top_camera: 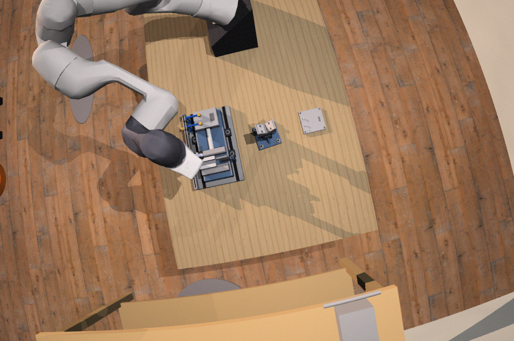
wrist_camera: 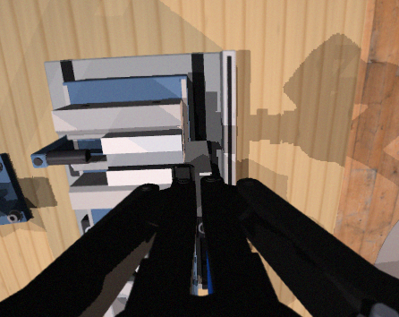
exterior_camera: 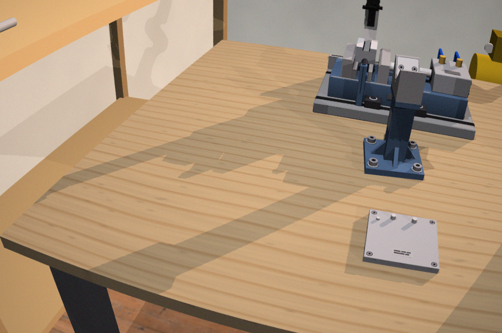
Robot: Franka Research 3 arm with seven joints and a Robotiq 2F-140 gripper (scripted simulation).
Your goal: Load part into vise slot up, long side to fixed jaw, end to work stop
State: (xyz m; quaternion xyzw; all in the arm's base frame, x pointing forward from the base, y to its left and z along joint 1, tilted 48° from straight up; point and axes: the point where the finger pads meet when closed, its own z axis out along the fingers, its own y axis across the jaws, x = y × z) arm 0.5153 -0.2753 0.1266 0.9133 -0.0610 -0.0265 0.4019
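Right now the part is 40 mm to the left of my hand, 30 mm below it and 10 mm ahead of it. The rest, counted from my hand: work stop: 110 mm to the left, 50 mm below, 10 mm ahead; then moving jaw: 60 mm to the left, 60 mm below, 30 mm behind; then fixed jaw: 60 mm to the left, 60 mm below, 40 mm ahead.
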